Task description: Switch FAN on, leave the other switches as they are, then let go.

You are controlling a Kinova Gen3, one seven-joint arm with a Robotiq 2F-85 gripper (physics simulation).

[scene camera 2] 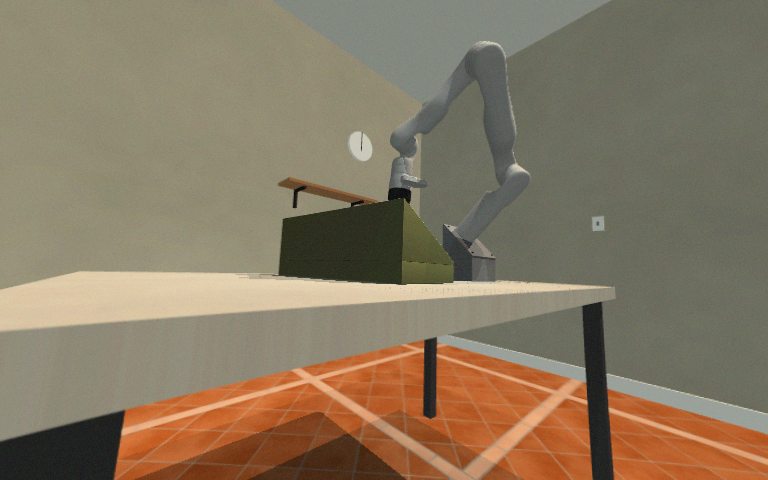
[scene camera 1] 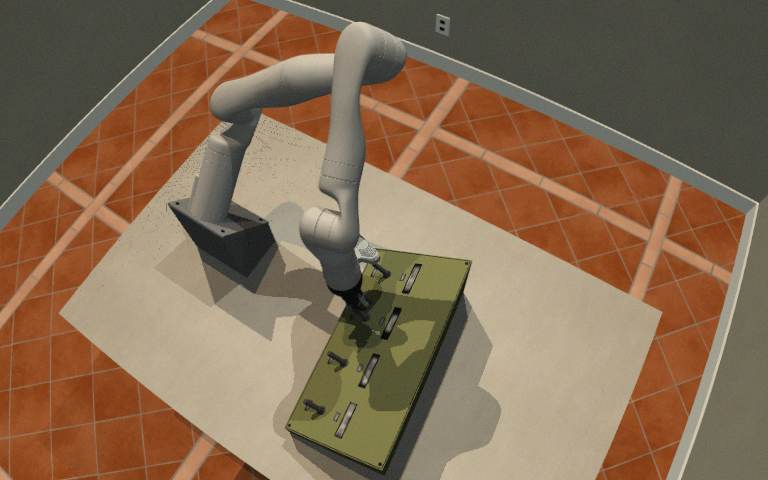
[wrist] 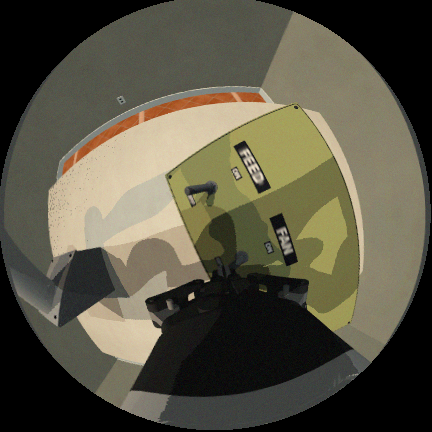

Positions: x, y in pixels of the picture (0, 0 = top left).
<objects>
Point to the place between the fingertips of my gripper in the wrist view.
At 222, 271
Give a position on a sloped switch panel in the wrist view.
At 278, 199
</objects>
